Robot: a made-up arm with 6 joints. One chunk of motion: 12 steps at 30 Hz.
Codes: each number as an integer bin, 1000 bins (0 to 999) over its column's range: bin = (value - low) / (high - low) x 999, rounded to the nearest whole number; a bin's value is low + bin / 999 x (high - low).
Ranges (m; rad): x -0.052..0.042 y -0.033..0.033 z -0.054..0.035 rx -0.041..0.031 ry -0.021..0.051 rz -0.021..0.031
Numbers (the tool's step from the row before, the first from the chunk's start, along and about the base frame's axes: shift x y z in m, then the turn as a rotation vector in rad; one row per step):
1: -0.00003 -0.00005 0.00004 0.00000 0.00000 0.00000
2: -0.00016 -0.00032 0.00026 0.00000 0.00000 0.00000
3: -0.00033 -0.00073 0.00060 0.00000 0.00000 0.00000
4: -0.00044 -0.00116 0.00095 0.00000 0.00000 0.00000
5: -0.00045 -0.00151 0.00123 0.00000 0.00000 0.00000
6: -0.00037 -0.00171 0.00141 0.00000 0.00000 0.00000
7: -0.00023 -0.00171 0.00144 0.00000 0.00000 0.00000
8: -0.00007 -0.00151 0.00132 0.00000 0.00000 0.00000
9: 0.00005 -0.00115 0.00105 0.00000 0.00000 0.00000
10: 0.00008 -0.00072 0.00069 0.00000 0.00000 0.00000
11: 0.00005 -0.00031 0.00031 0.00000 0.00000 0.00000
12: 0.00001 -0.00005 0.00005 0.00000 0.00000 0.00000
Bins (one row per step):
1: 552 499 607 569 291 403
2: 551 495 609 569 291 403
3: 549 488 613 569 291 403
4: 548 482 617 569 291 403
5: 548 477 620 569 291 403
6: 549 474 622 569 291 403
7: 550 474 622 569 291 403
8: 552 477 621 569 291 403
9: 553 482 618 569 291 403
10: 553 489 614 569 291 403
11: 553 495 610 569 291 403
12: 553 499 607 569 291 403

